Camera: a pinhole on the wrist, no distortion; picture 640 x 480 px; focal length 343.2 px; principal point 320.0 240.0 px. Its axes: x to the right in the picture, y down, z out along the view. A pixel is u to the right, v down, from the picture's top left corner.
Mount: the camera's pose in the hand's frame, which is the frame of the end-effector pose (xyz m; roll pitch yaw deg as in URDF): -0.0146 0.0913 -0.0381 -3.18 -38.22 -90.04
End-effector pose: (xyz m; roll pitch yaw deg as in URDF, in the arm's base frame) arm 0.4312 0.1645 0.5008 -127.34 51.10 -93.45
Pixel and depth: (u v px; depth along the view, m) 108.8 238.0 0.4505
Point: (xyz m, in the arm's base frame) 0.2154 0.6046 0.1464
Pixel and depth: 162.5 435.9 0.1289
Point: 0.3257 0.2734 0.3333
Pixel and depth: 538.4 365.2 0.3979
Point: 0.6987 0.3356 0.1541
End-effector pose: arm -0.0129 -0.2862 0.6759 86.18 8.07 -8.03
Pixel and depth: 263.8 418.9 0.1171
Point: 0.0600 -0.3241 0.8455
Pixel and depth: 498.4 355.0 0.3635
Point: 0.0893 -0.6510 0.8428
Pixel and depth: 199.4 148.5 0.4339
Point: -0.0728 -0.4598 1.1821
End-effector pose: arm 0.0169 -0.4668 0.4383 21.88 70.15 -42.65
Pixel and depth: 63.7 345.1 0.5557
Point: 0.7846 -0.2896 0.4004
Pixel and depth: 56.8 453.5 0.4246
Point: 0.6491 -0.3335 0.2833
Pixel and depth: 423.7 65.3 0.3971
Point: 0.3283 -0.6196 0.7649
